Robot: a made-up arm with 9 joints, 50 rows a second.
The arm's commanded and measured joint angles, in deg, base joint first. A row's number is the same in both.
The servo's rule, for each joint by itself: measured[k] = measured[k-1] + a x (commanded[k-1-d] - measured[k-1]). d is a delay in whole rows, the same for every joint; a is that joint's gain. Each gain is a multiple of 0.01, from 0.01 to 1. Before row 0 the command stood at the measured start. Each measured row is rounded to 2 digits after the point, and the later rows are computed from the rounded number. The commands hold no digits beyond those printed.
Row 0, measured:
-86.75, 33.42, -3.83, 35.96, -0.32, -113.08, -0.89, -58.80, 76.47
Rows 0 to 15, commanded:
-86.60, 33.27, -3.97, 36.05, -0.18, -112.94, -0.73, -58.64, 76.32
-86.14, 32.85, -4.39, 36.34, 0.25, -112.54, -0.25, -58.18, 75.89
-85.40, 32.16, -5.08, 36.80, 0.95, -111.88, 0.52, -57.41, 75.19
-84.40, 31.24, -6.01, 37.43, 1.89, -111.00, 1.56, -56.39, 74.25
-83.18, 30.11, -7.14, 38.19, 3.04, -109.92, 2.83, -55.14, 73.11
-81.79, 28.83, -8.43, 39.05, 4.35, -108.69, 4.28, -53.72, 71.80
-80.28, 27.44, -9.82, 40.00, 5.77, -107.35, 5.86, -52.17, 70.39
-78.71, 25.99, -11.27, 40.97, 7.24, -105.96, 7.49, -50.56, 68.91
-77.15, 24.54, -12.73, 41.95, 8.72, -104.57, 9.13, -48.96, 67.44
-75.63, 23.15, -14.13, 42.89, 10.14, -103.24, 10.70, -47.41, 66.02
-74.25, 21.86, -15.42, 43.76, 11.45, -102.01, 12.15, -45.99, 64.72
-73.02, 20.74, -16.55, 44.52, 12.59, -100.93, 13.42, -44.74, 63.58
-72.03, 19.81, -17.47, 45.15, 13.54, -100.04, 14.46, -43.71, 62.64
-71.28, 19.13, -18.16, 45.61, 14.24, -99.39, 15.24, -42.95, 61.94
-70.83, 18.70, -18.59, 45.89, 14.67, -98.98, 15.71, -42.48, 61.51
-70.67, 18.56, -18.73, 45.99, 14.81, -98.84, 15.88, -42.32, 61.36
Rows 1 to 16, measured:
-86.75, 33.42, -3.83, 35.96, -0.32, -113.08, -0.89, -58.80, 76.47
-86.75, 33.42, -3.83, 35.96, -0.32, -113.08, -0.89, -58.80, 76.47
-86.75, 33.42, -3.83, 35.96, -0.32, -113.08, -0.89, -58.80, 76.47
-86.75, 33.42, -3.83, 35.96, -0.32, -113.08, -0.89, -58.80, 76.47
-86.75, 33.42, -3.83, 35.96, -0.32, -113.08, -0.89, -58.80, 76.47
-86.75, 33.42, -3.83, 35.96, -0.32, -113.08, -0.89, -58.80, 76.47
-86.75, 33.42, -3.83, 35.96, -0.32, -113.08, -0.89, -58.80, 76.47
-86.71, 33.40, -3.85, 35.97, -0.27, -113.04, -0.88, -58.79, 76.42
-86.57, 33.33, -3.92, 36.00, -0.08, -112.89, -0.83, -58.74, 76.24
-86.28, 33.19, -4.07, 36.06, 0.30, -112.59, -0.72, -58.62, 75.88
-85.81, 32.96, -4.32, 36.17, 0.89, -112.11, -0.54, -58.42, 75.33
-85.15, 32.62, -4.69, 36.33, 1.69, -111.45, -0.27, -58.12, 74.58
-84.31, 32.17, -5.18, 36.55, 2.67, -110.62, 0.09, -57.72, 73.63
-83.30, 31.60, -5.78, 36.83, 3.82, -109.64, 0.55, -57.22, 72.53
-82.15, 30.93, -6.49, 37.16, 5.09, -108.54, 1.11, -56.62, 71.30
-80.90, 30.16, -7.30, 37.54, 6.43, -107.35, 1.75, -55.93, 69.99
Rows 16 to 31, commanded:
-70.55, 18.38, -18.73, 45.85, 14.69, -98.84, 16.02, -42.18, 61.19
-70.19, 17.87, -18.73, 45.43, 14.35, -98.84, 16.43, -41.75, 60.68
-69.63, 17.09, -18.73, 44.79, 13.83, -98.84, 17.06, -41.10, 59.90
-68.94, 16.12, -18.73, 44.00, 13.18, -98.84, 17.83, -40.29, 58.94
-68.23, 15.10, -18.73, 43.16, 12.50, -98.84, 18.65, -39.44, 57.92
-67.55, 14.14, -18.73, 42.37, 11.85, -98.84, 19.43, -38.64, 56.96
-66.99, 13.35, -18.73, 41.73, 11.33, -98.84, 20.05, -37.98, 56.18
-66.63, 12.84, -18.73, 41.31, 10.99, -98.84, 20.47, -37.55, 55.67
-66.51, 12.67, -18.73, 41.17, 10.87, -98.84, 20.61, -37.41, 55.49
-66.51, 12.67, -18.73, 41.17, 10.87, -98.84, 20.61, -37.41, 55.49
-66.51, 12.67, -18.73, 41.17, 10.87, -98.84, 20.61, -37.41, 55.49
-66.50, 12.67, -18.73, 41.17, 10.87, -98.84, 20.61, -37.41, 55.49
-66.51, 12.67, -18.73, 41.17, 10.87, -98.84, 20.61, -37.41, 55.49
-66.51, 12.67, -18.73, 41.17, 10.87, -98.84, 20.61, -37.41, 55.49
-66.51, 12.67, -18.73, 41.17, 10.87, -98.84, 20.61, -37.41, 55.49
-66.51, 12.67, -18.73, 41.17, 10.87, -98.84, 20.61, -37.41, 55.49
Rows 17 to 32, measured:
-79.58, 29.32, -8.19, 37.97, 7.80, -106.12, 2.47, -55.16, 68.64
-78.25, 28.42, -9.13, 38.43, 9.15, -104.89, 3.24, -54.33, 67.31
-76.94, 27.50, -10.09, 38.92, 10.42, -103.70, 4.05, -53.47, 66.04
-75.71, 26.58, -11.05, 39.42, 11.57, -102.60, 4.88, -52.59, 64.88
-74.60, 25.69, -11.97, 39.92, 12.56, -101.64, 5.71, -51.72, 63.88
-73.66, 24.85, -12.83, 40.40, 13.34, -100.84, 6.51, -50.89, 63.07
-72.91, 24.10, -13.60, 40.85, 13.88, -100.24, 7.26, -50.12, 62.49
-72.32, 23.41, -14.27, 41.25, 14.18, -99.82, 7.96, -49.41, 62.05
-71.79, 22.75, -14.85, 41.58, 14.24, -99.53, 8.64, -48.72, 61.58
-71.25, 22.07, -15.35, 41.84, 14.09, -99.32, 9.31, -48.03, 61.01
-70.67, 21.36, -15.79, 42.01, 13.75, -99.18, 9.99, -47.33, 60.31
-70.06, 20.61, -16.17, 42.10, 13.29, -99.08, 10.68, -46.62, 59.50
-69.43, 19.83, -16.50, 42.12, 12.76, -99.01, 11.38, -45.90, 58.64
-68.82, 19.05, -16.79, 42.09, 12.23, -98.96, 12.07, -45.19, 57.80
-68.27, 18.30, -17.04, 42.03, 11.77, -98.92, 12.74, -44.50, 57.08
-67.83, 17.62, -17.26, 41.96, 11.44, -98.90, 13.37, -43.86, 56.54

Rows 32 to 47, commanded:
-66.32, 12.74, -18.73, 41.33, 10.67, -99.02, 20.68, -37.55, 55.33
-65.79, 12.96, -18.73, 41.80, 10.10, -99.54, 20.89, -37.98, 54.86
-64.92, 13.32, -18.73, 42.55, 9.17, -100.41, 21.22, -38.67, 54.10
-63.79, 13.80, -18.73, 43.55, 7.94, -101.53, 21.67, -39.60, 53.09
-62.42, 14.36, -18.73, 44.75, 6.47, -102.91, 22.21, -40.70, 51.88
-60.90, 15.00, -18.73, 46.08, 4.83, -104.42, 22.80, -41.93, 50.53
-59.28, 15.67, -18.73, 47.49, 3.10, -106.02, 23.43, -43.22, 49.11
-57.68, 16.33, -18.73, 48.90, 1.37, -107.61, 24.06, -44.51, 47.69
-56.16, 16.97, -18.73, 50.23, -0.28, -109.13, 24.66, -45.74, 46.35
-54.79, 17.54, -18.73, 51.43, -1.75, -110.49, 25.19, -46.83, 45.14
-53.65, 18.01, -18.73, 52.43, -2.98, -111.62, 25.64, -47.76, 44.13
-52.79, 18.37, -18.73, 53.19, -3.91, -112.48, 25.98, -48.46, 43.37
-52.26, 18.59, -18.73, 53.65, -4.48, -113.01, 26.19, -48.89, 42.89
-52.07, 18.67, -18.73, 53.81, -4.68, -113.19, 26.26, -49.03, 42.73
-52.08, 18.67, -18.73, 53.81, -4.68, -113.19, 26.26, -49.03, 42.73
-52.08, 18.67, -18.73, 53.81, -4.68, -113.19, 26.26, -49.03, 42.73
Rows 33 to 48, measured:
-67.50, 17.03, -17.45, 41.90, 11.23, -98.88, 13.95, -43.28, 56.18
-67.25, 16.51, -17.62, 41.84, 11.10, -98.87, 14.48, -42.75, 55.95
-67.06, 16.05, -17.76, 41.79, 11.01, -98.86, 14.97, -42.27, 55.79
-66.92, 15.64, -17.89, 41.74, 10.96, -98.85, 15.42, -41.83, 55.69
-66.82, 15.28, -18.00, 41.69, 10.93, -98.85, 15.84, -41.43, 55.62
-66.74, 14.97, -18.09, 41.65, 10.91, -98.85, 16.22, -41.07, 55.58
-66.68, 14.69, -18.17, 41.61, 10.90, -98.85, 16.57, -40.74, 55.55
-66.59, 14.46, -18.24, 41.59, 10.81, -98.90, 16.90, -40.45, 55.48
-66.39, 14.28, -18.30, 41.61, 10.55, -99.09, 17.22, -40.23, 55.27
-66.02, 14.16, -18.36, 41.69, 10.04, -99.49, 17.54, -40.09, 54.87
-65.46, 14.12, -18.41, 41.84, 9.26, -100.10, 17.87, -40.05, 54.26
-64.70, 14.15, -18.45, 42.07, 8.23, -100.94, 18.22, -40.11, 53.45
-63.75, 14.25, -18.49, 42.39, 6.97, -101.98, 18.59, -40.27, 52.46
-62.63, 14.42, -18.52, 42.80, 5.54, -103.19, 18.98, -40.54, 51.32
-61.39, 14.65, -18.55, 43.29, 4.00, -104.52, 19.39, -40.90, 50.09
-60.08, 14.93, -18.57, 43.85, 2.42, -105.90, 19.81, -41.34, 48.82

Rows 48 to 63, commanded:
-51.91, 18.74, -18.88, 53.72, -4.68, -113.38, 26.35, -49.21, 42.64
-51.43, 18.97, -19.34, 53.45, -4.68, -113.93, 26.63, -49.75, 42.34
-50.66, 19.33, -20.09, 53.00, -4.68, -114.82, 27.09, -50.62, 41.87
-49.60, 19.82, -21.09, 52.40, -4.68, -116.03, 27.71, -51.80, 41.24
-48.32, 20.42, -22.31, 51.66, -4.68, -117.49, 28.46, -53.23, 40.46
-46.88, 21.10, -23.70, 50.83, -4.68, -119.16, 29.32, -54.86, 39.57
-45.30, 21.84, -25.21, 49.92, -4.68, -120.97, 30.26, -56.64, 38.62
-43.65, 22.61, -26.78, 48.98, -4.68, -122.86, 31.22, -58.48, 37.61
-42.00, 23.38, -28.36, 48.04, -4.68, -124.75, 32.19, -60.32, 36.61
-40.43, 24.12, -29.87, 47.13, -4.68, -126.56, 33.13, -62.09, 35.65
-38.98, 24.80, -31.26, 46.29, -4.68, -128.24, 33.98, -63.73, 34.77
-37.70, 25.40, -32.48, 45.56, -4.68, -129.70, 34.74, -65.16, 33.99
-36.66, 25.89, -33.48, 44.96, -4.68, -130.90, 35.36, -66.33, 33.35
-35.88, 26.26, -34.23, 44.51, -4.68, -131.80, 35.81, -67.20, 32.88
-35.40, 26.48, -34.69, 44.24, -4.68, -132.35, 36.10, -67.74, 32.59
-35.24, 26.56, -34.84, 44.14, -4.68, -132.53, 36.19, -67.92, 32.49
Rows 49 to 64, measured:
-58.76, 15.24, -18.59, 44.46, 0.88, -107.28, 20.24, -41.83, 47.57
-57.48, 15.57, -18.61, 45.10, -0.55, -108.58, 20.67, -42.36, 46.40
-56.31, 15.91, -18.63, 45.75, -1.79, -109.75, 21.09, -42.91, 45.37
-55.30, 16.23, -18.64, 46.38, -2.79, -110.73, 21.50, -43.45, 44.53
-54.49, 16.52, -18.65, 46.97, -3.49, -111.47, 21.88, -43.95, 43.92
-53.89, 16.78, -18.66, 47.52, -3.93, -111.99, 22.23, -44.41, 43.52
-53.44, 17.01, -18.67, 48.02, -4.21, -112.35, 22.55, -44.83, 43.25
-53.06, 17.22, -18.70, 48.48, -4.38, -112.66, 22.85, -45.22, 43.04
-52.65, 17.43, -18.78, 48.88, -4.49, -113.04, 23.15, -45.63, 42.80
-52.15, 17.66, -18.95, 49.21, -4.56, -113.57, 23.47, -46.08, 42.48
-51.51, 17.92, -19.23, 49.47, -4.60, -114.31, 23.81, -46.59, 42.06
-50.71, 18.22, -19.63, 49.65, -4.63, -115.26, 24.18, -47.19, 41.52
-49.75, 18.57, -20.16, 49.74, -4.65, -116.43, 24.59, -47.88, 40.86
-48.64, 18.96, -20.82, 49.75, -4.66, -117.79, 25.04, -48.67, 40.10
-47.39, 19.40, -21.59, 49.69, -4.67, -119.31, 25.53, -49.55, 39.25
-46.04, 19.88, -22.47, 49.56, -4.67, -120.94, 26.06, -50.52, 38.35

